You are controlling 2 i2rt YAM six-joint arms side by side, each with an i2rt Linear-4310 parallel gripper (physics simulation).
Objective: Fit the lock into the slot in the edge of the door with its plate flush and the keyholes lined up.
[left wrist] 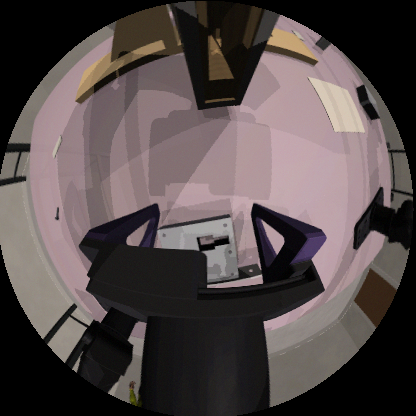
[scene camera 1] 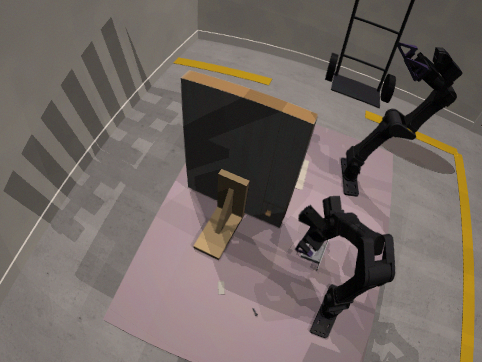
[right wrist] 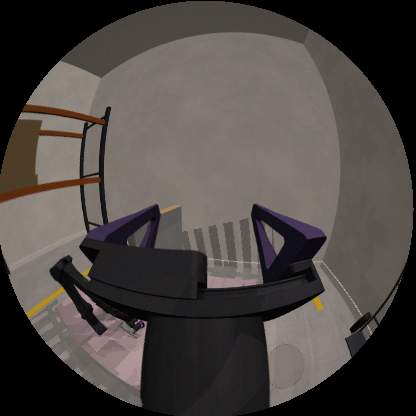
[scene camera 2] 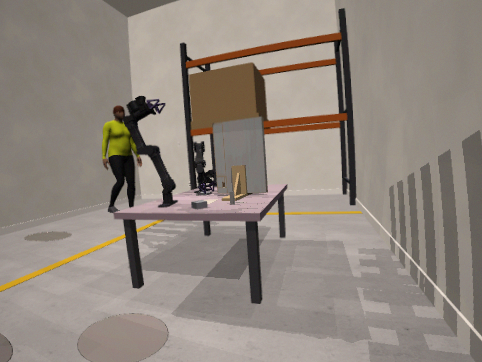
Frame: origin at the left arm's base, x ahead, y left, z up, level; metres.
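Where they show: left gripper, fingertip midpoint: (left wrist: 204,208) (scene camera 1: 302,240) (right wrist: 137,320) (scene camera 2: 209,192); right gripper, fingertip midpoint: (scene camera 1: 401,51) (right wrist: 205,208) (scene camera 2: 162,101); left arm's base, origin of the base link: (scene camera 1: 328,311) (right wrist: 93,321); right arm's base, origin of the base link: (left wrist: 370,214) (scene camera 1: 349,177) (scene camera 2: 168,204).
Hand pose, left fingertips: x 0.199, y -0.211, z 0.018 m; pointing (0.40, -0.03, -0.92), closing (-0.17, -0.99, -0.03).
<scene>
Things, the pixels of their centre, and the offset from my left fingertips. "*": a spot on its surface instead.
- grey metal lock, body centre: (left wrist: 200,254) (scene camera 1: 314,250) (right wrist: 130,325) 0.007 m down, 0.054 m back, 0.015 m left
- dark door, body centre: (scene camera 1: 239,157) (right wrist: 163,259) (scene camera 2: 239,156) 0.262 m up, 0.290 m ahead, 0.027 m right
- small hole, surface spot: (scene camera 1: 268,213) * 0.047 m up, 0.156 m ahead, 0.018 m right
- cream sheet, body centre: (left wrist: 342,105) (scene camera 1: 293,171) 0.017 m down, 0.152 m ahead, 0.293 m right
- small pale piece, body centre: (left wrist: 56,146) (scene camera 1: 221,287) 0.017 m down, 0.179 m ahead, 0.291 m left
- screw, body centre: (scene camera 1: 254,311) 0.014 m down, 0.038 m ahead, 0.320 m left
- grey block, body centre: (scene camera 2: 199,204) 0.000 m up, 0.215 m ahead, 0.471 m right
The grey metal lock (scene camera 1: 317,254) (left wrist: 175,246) (right wrist: 129,328) lies flat on the pink table, its cutout facing up and its narrow plate (left wrist: 250,271) toward the gripper body in the left wrist view. My left gripper (scene camera 1: 306,250) (left wrist: 204,208) is open, low over the lock, with a finger on either side; whether they touch it is unclear. The dark door (scene camera 1: 240,145) (scene camera 2: 245,150) (left wrist: 202,92) stands upright in a wooden stand (scene camera 1: 207,245). Its edge slot (left wrist: 220,67) faces the left wrist camera, and a small hole (scene camera 1: 268,213) shows in its face. My right gripper (scene camera 2: 156,106) (right wrist: 205,208) is open and empty, raised high.
A cream sheet (scene camera 1: 302,175) (left wrist: 340,107) lies beside the door. A small pale piece (scene camera 1: 221,288) and a screw (scene camera 1: 255,312) lie toward the front. A grey block (scene camera 2: 199,204) (left wrist: 369,102) sits on the table. A person (scene camera 2: 120,140) stands behind the right arm.
</scene>
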